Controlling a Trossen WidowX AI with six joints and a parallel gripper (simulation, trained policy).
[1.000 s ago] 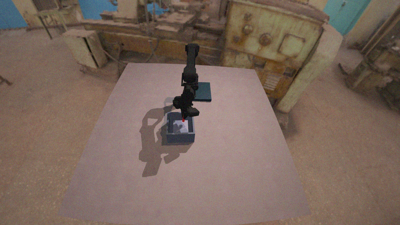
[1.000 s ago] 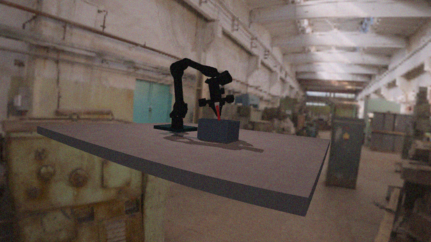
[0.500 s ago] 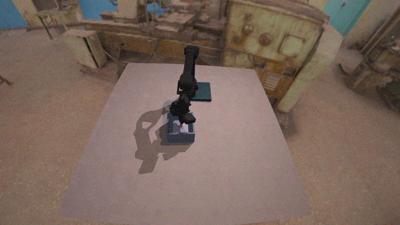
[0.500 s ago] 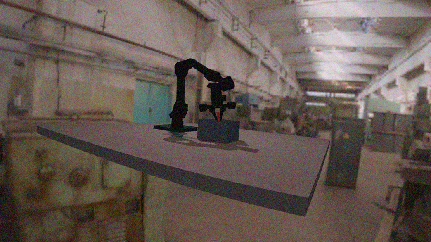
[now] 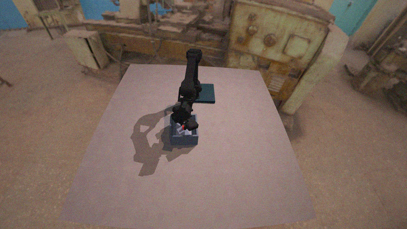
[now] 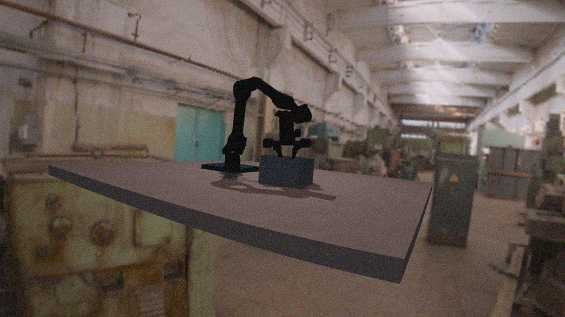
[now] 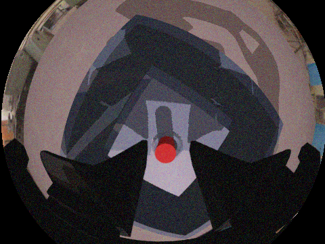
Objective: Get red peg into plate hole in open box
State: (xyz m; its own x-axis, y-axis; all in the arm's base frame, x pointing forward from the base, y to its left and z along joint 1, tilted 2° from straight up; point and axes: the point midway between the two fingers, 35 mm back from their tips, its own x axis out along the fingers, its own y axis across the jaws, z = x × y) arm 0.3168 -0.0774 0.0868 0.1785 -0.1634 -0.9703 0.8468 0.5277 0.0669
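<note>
My gripper tip is 1 cm above the red peg. Round my gripper tip: blue box (4 cm below); then plate (2 cm below).
</note>
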